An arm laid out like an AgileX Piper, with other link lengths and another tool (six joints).
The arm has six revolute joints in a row. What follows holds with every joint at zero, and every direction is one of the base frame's.
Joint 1 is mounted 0.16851 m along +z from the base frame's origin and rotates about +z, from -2.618 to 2.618 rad.
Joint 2 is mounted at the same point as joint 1 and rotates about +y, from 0 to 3.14 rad.
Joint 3 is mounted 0.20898 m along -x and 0.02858 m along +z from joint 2 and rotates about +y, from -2.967 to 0 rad.
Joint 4 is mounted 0.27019 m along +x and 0.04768 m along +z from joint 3 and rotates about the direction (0.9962, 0, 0.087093), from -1.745 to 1.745 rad.
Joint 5 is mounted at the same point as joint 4 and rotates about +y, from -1.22 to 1.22 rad.
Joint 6 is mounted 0.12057 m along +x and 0.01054 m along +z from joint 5 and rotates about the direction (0.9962, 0, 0.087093), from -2.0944 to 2.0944 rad.
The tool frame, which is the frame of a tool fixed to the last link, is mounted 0.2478 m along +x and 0.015 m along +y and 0.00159 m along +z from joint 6; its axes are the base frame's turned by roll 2.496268, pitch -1.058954 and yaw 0.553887 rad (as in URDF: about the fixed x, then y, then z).
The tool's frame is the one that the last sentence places.
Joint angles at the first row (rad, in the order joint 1, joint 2, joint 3, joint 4, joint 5, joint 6):
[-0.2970, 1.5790, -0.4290, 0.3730, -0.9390, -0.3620]
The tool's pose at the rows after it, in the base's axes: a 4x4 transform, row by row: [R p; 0 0 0 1], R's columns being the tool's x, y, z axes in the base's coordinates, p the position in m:
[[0.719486 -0.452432 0.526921 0.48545], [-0.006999 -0.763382 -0.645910 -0.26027], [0.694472 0.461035 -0.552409 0.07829], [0 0 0 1]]
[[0.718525 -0.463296 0.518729 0.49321], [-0.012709 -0.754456 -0.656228 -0.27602], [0.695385 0.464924 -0.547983 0.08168], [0 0 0 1]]
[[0.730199 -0.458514 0.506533 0.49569], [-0.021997 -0.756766 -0.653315 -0.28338], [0.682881 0.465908 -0.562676 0.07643], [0 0 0 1]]
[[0.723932 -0.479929 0.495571 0.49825], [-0.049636 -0.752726 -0.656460 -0.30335], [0.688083 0.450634 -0.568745 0.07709], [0 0 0 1]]
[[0.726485 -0.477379 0.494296 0.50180], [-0.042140 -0.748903 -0.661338 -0.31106], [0.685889 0.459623 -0.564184 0.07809], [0 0 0 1]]
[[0.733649 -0.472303 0.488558 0.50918], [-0.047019 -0.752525 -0.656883 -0.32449], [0.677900 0.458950 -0.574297 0.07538], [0 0 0 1]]
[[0.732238 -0.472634 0.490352 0.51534], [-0.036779 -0.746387 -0.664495 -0.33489], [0.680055 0.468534 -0.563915 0.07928], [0 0 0 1]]
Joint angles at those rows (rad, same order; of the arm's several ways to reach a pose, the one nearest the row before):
[-0.3310, 1.6030, -0.4710, 0.3460, -0.9280, -0.3570]
[-0.3660, 1.6450, -0.5350, 0.3250, -0.9080, -0.3570]
[-0.3880, 1.6620, -0.5670, 0.3110, -0.8720, -0.3570]
[-0.4350, 1.6990, -0.6240, 0.2830, -0.8460, -0.3300]
[-0.4570, 1.7220, -0.6550, 0.2560, -0.8380, -0.3270]
[-0.4940, 1.7630, -0.7220, 0.2140, -0.7950, -0.3090]
[-0.5160, 1.7960, -0.7700, 0.1860, -0.7880, -0.3050]

